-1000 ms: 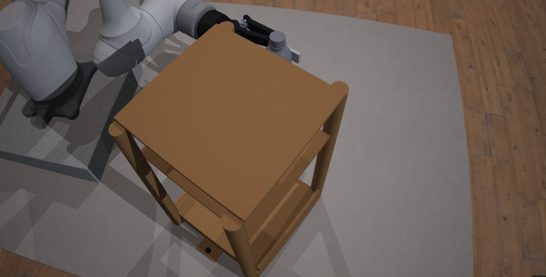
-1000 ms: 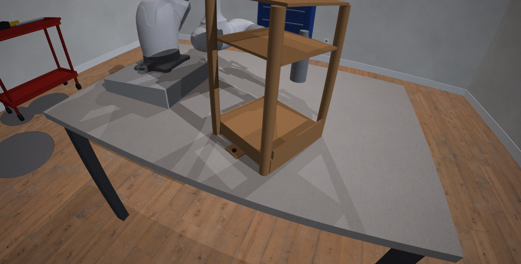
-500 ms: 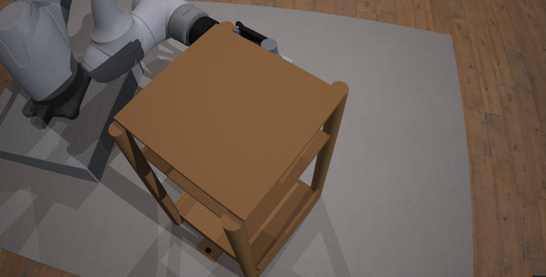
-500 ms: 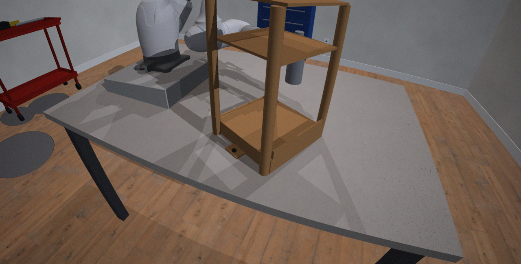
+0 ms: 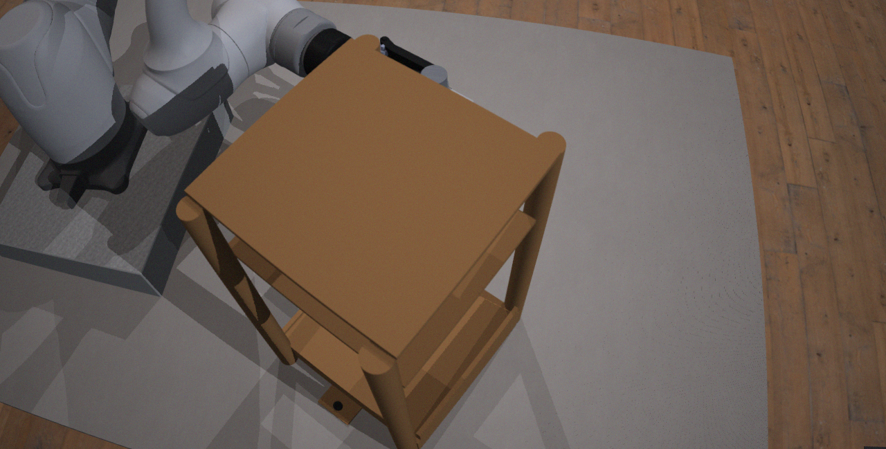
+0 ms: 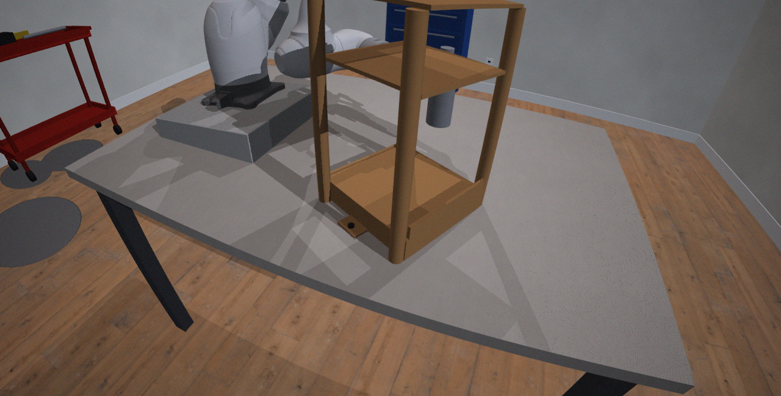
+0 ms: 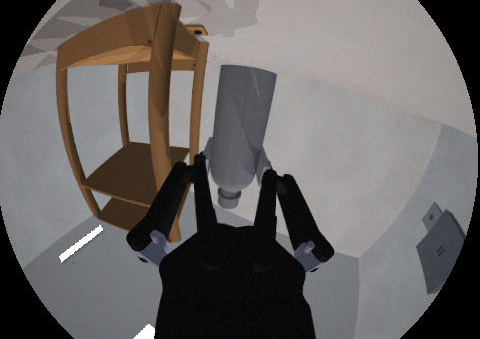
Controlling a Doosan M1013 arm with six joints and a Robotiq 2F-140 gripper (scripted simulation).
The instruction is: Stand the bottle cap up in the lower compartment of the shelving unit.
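Now: the brown shelving unit 23 cm to the right of my hand, 3 cm behind it and 1 cm above it. Round my hand: grey bottle 1 cm above.
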